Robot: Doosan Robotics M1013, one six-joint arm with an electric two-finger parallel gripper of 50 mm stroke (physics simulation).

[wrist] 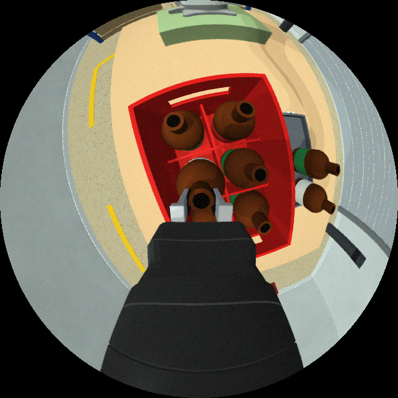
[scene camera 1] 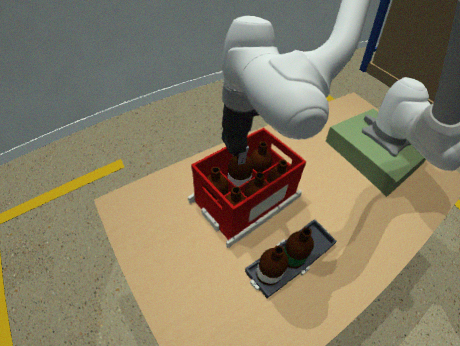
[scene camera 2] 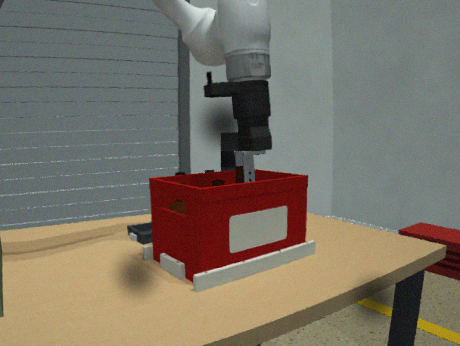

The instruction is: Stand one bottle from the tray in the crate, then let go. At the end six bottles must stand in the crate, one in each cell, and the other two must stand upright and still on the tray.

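Frame: origin at the arm's base, x back, y right, z up, level; metres.
Seen in the pictures: gripper, between the fingertips: [scene camera 1: 238, 159]; arm's base, origin of its link: [scene camera 1: 387, 137].
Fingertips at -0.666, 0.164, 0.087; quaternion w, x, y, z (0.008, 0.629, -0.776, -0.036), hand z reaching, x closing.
Offsets run from my fingertips to a thing's middle, as dx, dy, dz. Level surfaces: height alone.
My gripper [scene camera 1: 242, 157] [scene camera 2: 245, 172] [wrist: 200, 196] is shut on the neck of a brown bottle with a white label @[+0.008, +0.000, -0.043] [scene camera 1: 240, 169] [wrist: 200, 175]. The bottle is upright, lowered into the middle cell of the crate's far row in scene camera 1; its base is hidden, so contact with the crate floor cannot be told. Other brown bottles @[+0.101, +0.012, -0.078] [scene camera 1: 261, 159] [wrist: 182, 132] stand in the cells around it in the red crate @[+0.013, -0.038, -0.076] [scene camera 1: 222, 222] [scene camera 2: 175, 237] [wrist: 272, 140]. On the dark tray @[-0.001, -0.287, -0.151] [scene camera 1: 324, 242] [scene camera 2: 141, 231] [wrist: 298, 127], a white-labelled bottle @[-0.090, -0.286, -0.081] [scene camera 1: 272, 264] [wrist: 314, 196] and a green-labelled bottle @[+0.000, -0.288, -0.081] [scene camera 1: 300, 243] [wrist: 316, 164] stand upright.
White strips [scene camera 1: 265, 218] [scene camera 2: 255, 265] lie along the crate's base on the wooden table @[dz -0.164] [scene camera 1: 190, 295] [scene camera 2: 75, 280] [wrist: 145, 75]. A green block [scene camera 1: 365, 152] [wrist: 215, 34] carries the arm's base. The crate's walls and dividers surround the held bottle closely.
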